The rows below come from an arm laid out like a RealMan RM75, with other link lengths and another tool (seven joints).
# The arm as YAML. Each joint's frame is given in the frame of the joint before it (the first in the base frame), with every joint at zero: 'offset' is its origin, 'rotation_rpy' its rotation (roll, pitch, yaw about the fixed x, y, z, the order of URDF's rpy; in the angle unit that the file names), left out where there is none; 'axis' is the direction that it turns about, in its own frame. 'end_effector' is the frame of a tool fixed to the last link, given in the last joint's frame.
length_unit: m
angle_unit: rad
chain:
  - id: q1
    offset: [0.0, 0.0, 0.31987]
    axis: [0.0, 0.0, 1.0]
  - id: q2
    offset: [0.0, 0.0, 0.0]
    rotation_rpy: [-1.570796, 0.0, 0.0]
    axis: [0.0, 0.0, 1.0]
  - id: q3
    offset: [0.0, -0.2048, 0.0]
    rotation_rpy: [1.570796, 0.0, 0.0]
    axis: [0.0, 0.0, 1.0]
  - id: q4
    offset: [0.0, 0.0, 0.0]
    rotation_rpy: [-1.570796, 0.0, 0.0]
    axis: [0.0, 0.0, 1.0]
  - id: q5
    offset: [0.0, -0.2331, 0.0]
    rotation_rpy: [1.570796, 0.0, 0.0]
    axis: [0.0, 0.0, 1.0]
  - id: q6
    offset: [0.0, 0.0, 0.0]
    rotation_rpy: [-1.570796, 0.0, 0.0]
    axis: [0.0, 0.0, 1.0]
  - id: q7
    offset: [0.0, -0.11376, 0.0]
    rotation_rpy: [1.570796, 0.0, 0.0]
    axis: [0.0, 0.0, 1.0]
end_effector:
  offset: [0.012, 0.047, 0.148]
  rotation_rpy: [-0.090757, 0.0, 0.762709]
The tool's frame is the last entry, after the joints.
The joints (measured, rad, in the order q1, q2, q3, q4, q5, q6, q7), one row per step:
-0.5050, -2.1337, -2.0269, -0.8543, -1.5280, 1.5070, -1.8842
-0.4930, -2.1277, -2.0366, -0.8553, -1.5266, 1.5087, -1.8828
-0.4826, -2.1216, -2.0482, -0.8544, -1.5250, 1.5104, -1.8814
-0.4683, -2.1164, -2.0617, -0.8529, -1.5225, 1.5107, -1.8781
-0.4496, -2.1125, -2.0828, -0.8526, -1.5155, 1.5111, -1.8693
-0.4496, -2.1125, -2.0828, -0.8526, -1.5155, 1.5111, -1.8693
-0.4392, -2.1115, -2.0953, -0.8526, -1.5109, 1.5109, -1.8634
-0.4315, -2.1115, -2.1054, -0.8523, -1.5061, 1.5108, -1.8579
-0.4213, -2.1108, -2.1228, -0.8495, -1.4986, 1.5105, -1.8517
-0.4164, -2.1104, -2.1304, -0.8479, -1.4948, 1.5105, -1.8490
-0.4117, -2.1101, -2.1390, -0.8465, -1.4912, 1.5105, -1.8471
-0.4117, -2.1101, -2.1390, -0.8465, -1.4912, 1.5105, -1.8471
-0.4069, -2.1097, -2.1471, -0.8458, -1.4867, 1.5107, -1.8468
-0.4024, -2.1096, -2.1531, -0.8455, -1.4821, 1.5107, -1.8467
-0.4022, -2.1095, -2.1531, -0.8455, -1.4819, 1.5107, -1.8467
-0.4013, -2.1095, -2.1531, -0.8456, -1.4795, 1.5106, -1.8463
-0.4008, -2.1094, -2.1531, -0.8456, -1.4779, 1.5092, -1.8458
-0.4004, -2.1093, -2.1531, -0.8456, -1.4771, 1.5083, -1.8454
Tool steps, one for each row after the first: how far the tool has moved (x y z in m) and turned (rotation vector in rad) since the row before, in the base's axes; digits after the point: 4 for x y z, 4 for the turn. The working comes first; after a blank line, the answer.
Tool pose at each row, in the base's axes (x y z in m, rotation vector in rad; the steps are taken from these numbers as rounded here):
-0.0394, 0.3264, 0.0045, -2.8460, 0.1594, -0.8991
-0.0454, 0.3283, 0.0078, -2.8357, 0.1434, -0.8894
-0.0514, 0.3304, 0.0112, -2.8247, 0.1264, -0.8805
-0.0590, 0.3327, 0.0146, -2.8106, 0.1039, -0.8696
-0.0689, 0.3352, 0.0188, -2.7899, 0.0809, -0.8531
-0.0689, 0.3352, 0.0188, -2.7899, 0.0809, -0.8531
-0.0744, 0.3365, 0.0209, -2.7777, 0.0689, -0.8439
-0.0786, 0.3373, 0.0222, -2.7689, 0.0605, -0.8362
-0.0853, 0.3389, 0.0245, -2.7550, 0.0431, -0.8254
-0.0885, 0.3394, 0.0254, -2.7495, 0.0345, -0.8201
-0.0916, 0.3402, 0.0265, -2.7430, 0.0249, -0.8155
-0.0916, 0.3402, 0.0265, -2.7430, 0.0249, -0.8155
-0.0948, 0.3408, 0.0276, -2.7379, 0.0142, -0.8102
-0.0976, 0.3410, 0.0281, -2.7348, 0.0050, -0.8048
-0.0978, 0.3410, 0.0281, -2.7349, 0.0048, -0.8044
-0.0985, 0.3407, 0.0277, -2.7364, 0.0041, -0.8012
-0.0991, 0.3408, 0.0274, -2.7366, 0.0034, -0.7978
-0.0995, 0.3409, 0.0272, -2.7365, 0.0029, -0.7958

-0.0060, 0.0019, 0.0033, 0.0099, 0.0026, 0.0142
-0.0060, 0.0021, 0.0034, 0.0100, 0.0019, 0.0149
-0.0076, 0.0023, 0.0034, 0.0124, 0.0021, 0.0196
-0.0099, 0.0025, 0.0042, 0.0198, 0.0042, 0.0225
0.0000, 0.0000, 0.0000, 0.0000, 0.0000, 0.0000
-0.0055, 0.0013, 0.0021, 0.0117, 0.0023, 0.0122
-0.0042, 0.0008, 0.0013, 0.0087, 0.0024, 0.0089
-0.0067, 0.0016, 0.0023, 0.0125, 0.0025, 0.0165
-0.0032, 0.0005, 0.0009, 0.0049, 0.0015, 0.0079
-0.0031, 0.0008, 0.0011, 0.0054, 0.0008, 0.0087
0.0000, 0.0000, 0.0000, 0.0000, 0.0000, 0.0000
-0.0032, 0.0006, 0.0011, 0.0040, 0.0014, 0.0092
-0.0028, 0.0002, 0.0005, 0.0024, 0.0020, 0.0077
-0.0002, 0.0000, 0.0000, 0.0000, 0.0003, 0.0002
-0.0007, -0.0003, -0.0004, -0.0007, 0.0023, 0.0006
-0.0006, 0.0001, -0.0003, 0.0005, 0.0022, 0.0010
-0.0004, 0.0001, -0.0002, 0.0005, 0.0012, 0.0007

